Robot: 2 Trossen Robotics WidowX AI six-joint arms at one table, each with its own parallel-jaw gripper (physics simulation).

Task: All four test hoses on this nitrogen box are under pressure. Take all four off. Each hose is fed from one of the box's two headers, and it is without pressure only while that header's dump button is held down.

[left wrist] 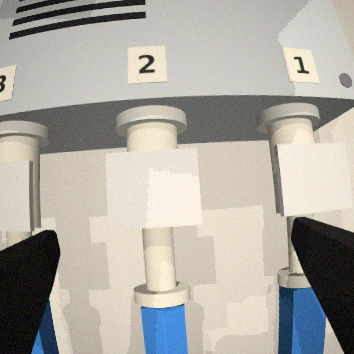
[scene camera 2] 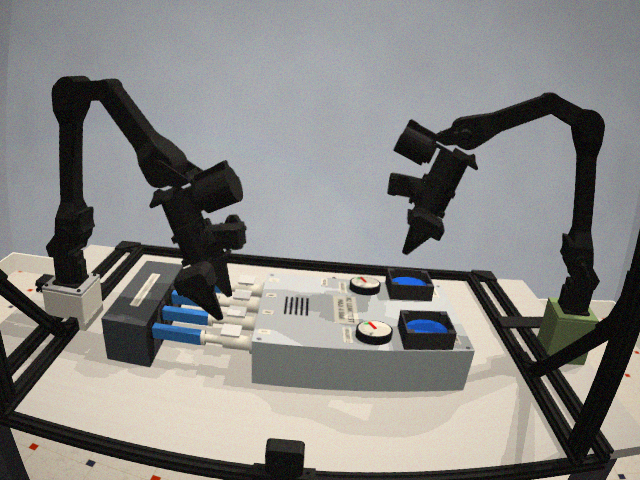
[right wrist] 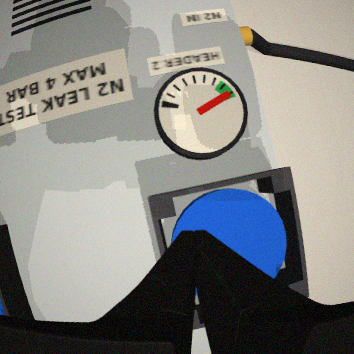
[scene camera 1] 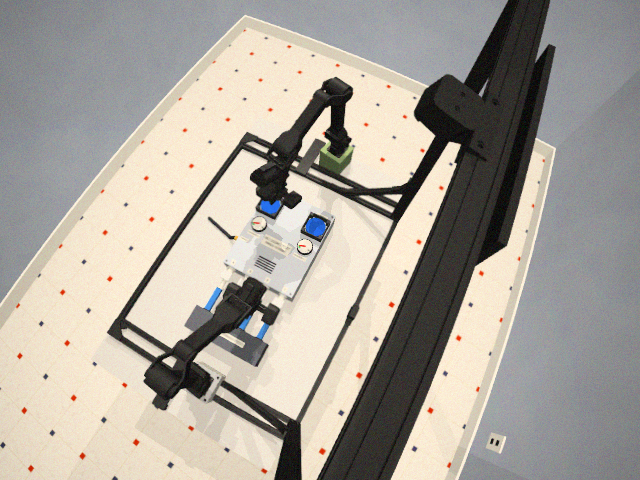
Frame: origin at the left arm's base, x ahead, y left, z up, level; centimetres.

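Where they show: left gripper, fingertip midpoint: (left wrist: 176,238) (scene camera 2: 225,307); right gripper, fingertip midpoint: (scene camera 2: 404,253) (right wrist: 192,241) (scene camera 1: 271,204); left arm's base at its link origin: (scene camera 2: 70,280) (scene camera 1: 201,382); right arm's base at its link origin: (scene camera 2: 573,308) (scene camera 1: 337,149).
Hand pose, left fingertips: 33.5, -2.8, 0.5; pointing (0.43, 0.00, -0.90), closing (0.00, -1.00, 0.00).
Things, the pixels of their top centre, and the offset from my left fingertips, as dx, dy, dz. "spot": a spot on its surface instead.
- Hose 2 at a spot on its surface: (left wrist: 164,330) spot: -4.4, +0.7, -2.0
- Hose 1 at a spot on its surface: (left wrist: 302,320) (scene camera 2: 191,329) spot: -4.8, -5.9, -2.0
- header 2 dump button at its top centre: (right wrist: 230,247) (scene camera 2: 409,284) (scene camera 1: 270,204) +32.3, +14.3, +1.2
- header 2 gauge at a spot on its surface: (right wrist: 201,114) (scene camera 2: 366,282) spot: +24.1, +14.1, +1.1
- blue button at its top centre: (scene camera 2: 426,329) (scene camera 1: 315,226) +32.6, -4.7, +1.2
- dark block at a spot on its surface: (scene camera 2: 129,333) spot: -15.0, -10.0, -2.3
- black supply line at a spot on its surface: (right wrist: 305,56) (scene camera 1: 223,229) spot: +17.6, +27.6, -7.2
The grey nitrogen box (scene camera 1: 279,263) (scene camera 2: 356,369) has hoses plugged in at ports 1, 2 and 3 in the left wrist view. Hose 2 (left wrist: 164,330) (scene camera 2: 185,314) has a white square collar. Hose 1 (left wrist: 302,320) (scene camera 2: 178,334) is beside it. My left gripper (left wrist: 176,238) (scene camera 2: 224,305) is open, one finger on each side of hose 2, below its collar. My right gripper (right wrist: 192,241) (scene camera 2: 405,252) is shut and empty, above the header 2 dump button (right wrist: 232,215) (scene camera 2: 409,281). The header 2 gauge (right wrist: 201,114) (scene camera 2: 364,285) points into green. The other blue button (scene camera 1: 315,226) (scene camera 2: 427,326) stands uncovered.
The hoses' blue ends run to a dark block (scene camera 1: 253,353) (scene camera 2: 129,333). The other gauge (scene camera 1: 305,246) (scene camera 2: 373,331) is beside the uncovered button. A black supply line (scene camera 1: 221,227) (right wrist: 305,56) leaves the box's side. A black frame (scene camera 1: 170,232) surrounds the work area.
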